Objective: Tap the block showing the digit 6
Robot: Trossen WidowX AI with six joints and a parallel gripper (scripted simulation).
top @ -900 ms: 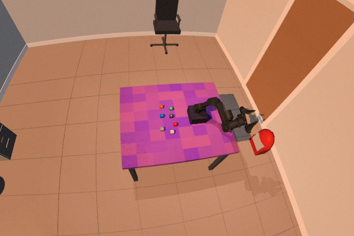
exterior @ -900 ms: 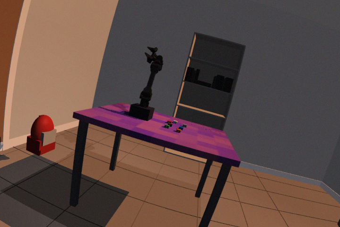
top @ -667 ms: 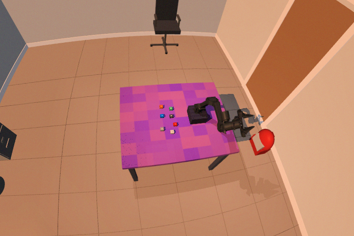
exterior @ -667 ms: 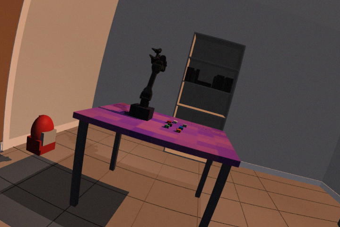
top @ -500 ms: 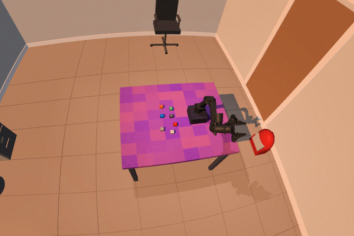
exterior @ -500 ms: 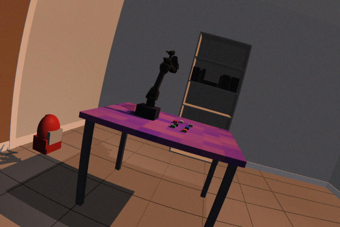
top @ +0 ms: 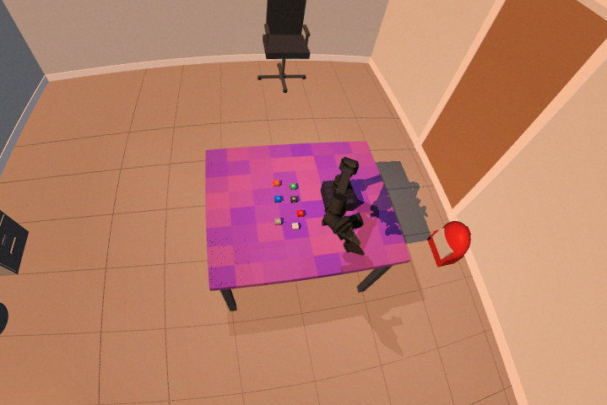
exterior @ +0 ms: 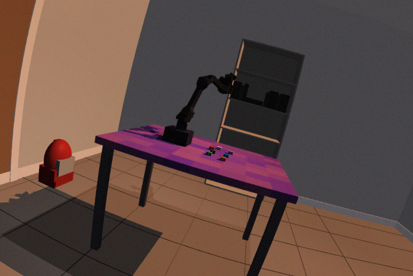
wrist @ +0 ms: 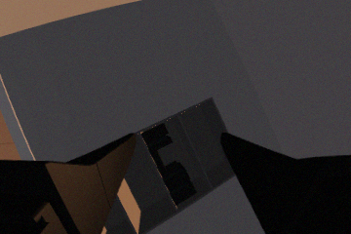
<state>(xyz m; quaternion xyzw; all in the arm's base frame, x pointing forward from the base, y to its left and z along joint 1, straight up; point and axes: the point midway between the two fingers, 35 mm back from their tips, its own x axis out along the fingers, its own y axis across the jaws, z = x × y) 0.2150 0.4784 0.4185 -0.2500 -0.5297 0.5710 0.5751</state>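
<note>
My gripper tip is now 1 cm short of the green block, 64 cm to the left of it and 51 cm above it. The rest, counted from my gripper tip: grey block (16 cm ahead, 43 cm to the right, 51 cm below); cream block (8 cm ahead, 39 cm to the right, 51 cm below); red block (2 cm ahead, 46 cm to the right, 51 cm below).
</note>
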